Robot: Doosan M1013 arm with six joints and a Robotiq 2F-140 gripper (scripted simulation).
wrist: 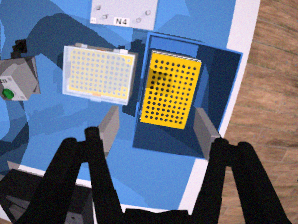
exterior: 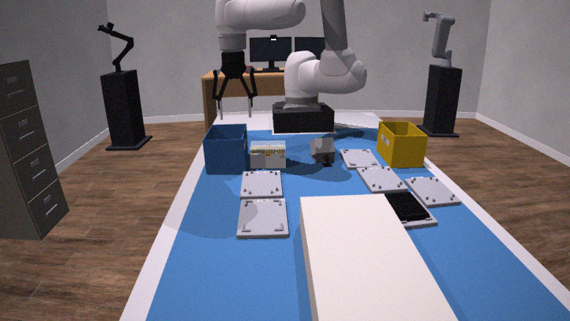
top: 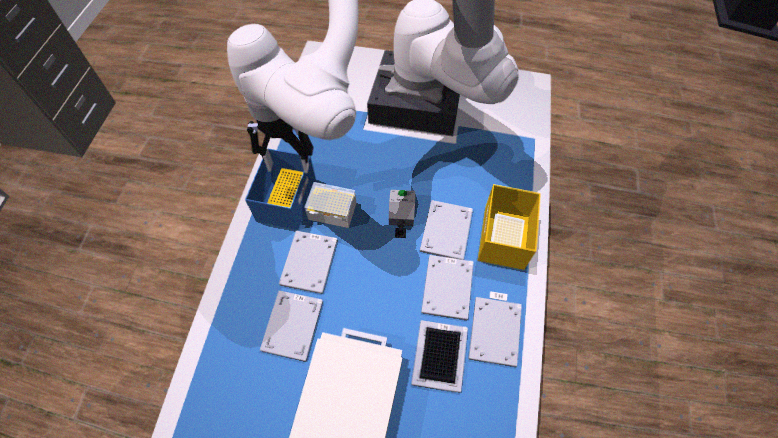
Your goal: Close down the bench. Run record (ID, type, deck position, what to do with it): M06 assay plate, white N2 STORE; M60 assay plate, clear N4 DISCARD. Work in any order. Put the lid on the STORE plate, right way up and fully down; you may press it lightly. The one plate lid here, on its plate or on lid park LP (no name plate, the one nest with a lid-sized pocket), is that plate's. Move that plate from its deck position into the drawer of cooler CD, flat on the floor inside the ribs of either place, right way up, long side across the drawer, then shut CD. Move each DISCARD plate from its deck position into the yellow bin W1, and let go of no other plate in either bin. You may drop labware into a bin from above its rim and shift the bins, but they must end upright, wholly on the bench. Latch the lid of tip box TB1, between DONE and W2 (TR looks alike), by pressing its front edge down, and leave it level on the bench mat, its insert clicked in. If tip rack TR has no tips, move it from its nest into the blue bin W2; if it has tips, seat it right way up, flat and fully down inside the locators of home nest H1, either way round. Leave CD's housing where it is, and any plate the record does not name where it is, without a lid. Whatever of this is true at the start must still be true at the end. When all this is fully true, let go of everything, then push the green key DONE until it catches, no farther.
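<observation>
The green key DONE is 30 cm to the left of my hand, 12 cm below it and 6 cm behind it. From my hand the other things lie so: blue bin W2: 15 cm below, 4 cm to the right, 1 cm ahead; then tip box TB1: 15 cm below, 11 cm to the left, 1 cm ahead; then tip rack TR: 14 cm below, 3 cm to the right.
</observation>
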